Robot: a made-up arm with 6 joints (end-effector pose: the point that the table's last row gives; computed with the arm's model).
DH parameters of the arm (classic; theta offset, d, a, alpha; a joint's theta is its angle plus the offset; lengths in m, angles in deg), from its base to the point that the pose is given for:
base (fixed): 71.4 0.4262 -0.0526 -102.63
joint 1: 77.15 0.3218 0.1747 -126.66
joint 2: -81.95 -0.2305 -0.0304 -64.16
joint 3: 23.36 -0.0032 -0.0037 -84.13
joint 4: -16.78 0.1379 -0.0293 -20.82
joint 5: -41.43 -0.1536 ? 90
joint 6: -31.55 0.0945 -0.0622 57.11
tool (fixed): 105.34 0.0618 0 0
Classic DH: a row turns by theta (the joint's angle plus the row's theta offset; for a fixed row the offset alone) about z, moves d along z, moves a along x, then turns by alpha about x.
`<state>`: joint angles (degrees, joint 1 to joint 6).
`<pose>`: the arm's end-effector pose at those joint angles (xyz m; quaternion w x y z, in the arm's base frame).
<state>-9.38 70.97 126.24 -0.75 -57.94 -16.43</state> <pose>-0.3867 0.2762 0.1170 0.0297 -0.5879 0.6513 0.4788</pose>
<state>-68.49 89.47 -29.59 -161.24 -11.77 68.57</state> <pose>-0.5204 0.4205 0.3655 0.3742 -0.7450 -0.5190 0.1888</pose>
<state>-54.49 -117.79 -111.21 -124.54 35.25 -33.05</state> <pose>-0.3678 0.3756 0.5964 0.2125 -0.4313 -0.1386 -0.8658</pose>
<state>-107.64 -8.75 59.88 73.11 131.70 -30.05</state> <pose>-0.5438 0.1292 0.6763 0.5495 0.2256 -0.4312 -0.6792</pose>
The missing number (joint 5, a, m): 0.0453
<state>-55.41 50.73 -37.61 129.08 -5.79 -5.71</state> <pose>-0.2988 0.4006 0.3325 0.3057 0.7317 0.5681 0.2200</pose>
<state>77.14 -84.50 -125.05 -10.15 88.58 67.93</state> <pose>-0.5367 -0.1370 0.1236 0.3273 0.2416 -0.6043 0.6851</pose>
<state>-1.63 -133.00 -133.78 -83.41 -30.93 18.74</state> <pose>-0.2773 0.4619 0.1499 0.4102 -0.8949 -0.1609 -0.0715</pose>
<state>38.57 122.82 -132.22 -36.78 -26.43 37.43</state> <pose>-0.4024 0.3416 0.0206 0.4008 -0.5345 0.4469 0.5949</pose>
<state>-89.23 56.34 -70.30 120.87 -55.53 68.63</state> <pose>-0.2719 0.2135 0.4509 0.0842 -0.9130 0.1160 -0.3820</pose>
